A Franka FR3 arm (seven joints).
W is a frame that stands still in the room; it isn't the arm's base.
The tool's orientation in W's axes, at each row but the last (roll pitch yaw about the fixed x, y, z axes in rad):
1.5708, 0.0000, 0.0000
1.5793, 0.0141, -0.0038
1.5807, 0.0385, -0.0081
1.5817, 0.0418, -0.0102
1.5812, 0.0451, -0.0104
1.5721, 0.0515, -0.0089
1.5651, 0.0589, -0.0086
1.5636, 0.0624, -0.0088
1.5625, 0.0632, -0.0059
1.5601, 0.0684, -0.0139
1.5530, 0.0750, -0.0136
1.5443, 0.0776, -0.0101
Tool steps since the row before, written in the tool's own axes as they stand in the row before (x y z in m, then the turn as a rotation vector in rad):
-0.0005, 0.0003, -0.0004, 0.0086, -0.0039, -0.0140
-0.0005, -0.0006, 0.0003, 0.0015, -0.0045, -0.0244
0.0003, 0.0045, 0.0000, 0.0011, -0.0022, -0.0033
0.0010, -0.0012, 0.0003, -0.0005, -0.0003, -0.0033
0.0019, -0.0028, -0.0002, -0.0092, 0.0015, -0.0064
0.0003, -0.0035, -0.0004, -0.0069, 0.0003, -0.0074
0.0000, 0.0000, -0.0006, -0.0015, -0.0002, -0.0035
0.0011, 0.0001, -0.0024, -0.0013, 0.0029, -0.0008
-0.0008, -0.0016, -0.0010, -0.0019, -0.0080, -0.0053
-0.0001, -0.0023, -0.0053, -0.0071, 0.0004, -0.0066
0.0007, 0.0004, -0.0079, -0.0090, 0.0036, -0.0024
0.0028, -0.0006, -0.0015, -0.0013, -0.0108, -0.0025
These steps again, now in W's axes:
-0.0005, 0.0004, 0.0003, 0.0086, 0.0140, -0.0039
-0.0005, -0.0003, -0.0006, 0.0015, 0.0244, -0.0043
0.0005, 0.0000, 0.0045, 0.0010, 0.0033, -0.0022
0.0009, -0.0003, -0.0012, -0.0005, 0.0033, -0.0002
0.0018, 0.0002, -0.0029, -0.0091, 0.0065, 0.0020
0.0001, 0.0004, -0.0035, -0.0068, 0.0075, 0.0007
0.0000, 0.0006, 0.0000, -0.0015, 0.0035, -0.0001
0.0011, 0.0024, 0.0000, -0.0011, 0.0008, 0.0030
-0.0009, 0.0010, -0.0016, -0.0024, 0.0052, -0.0079
-0.0002, 0.0053, -0.0023, -0.0070, 0.0067, 0.0008
0.0008, 0.0079, 0.0002, -0.0087, 0.0026, 0.0042
0.0028, 0.0015, -0.0009, -0.0021, 0.0022, -0.0107

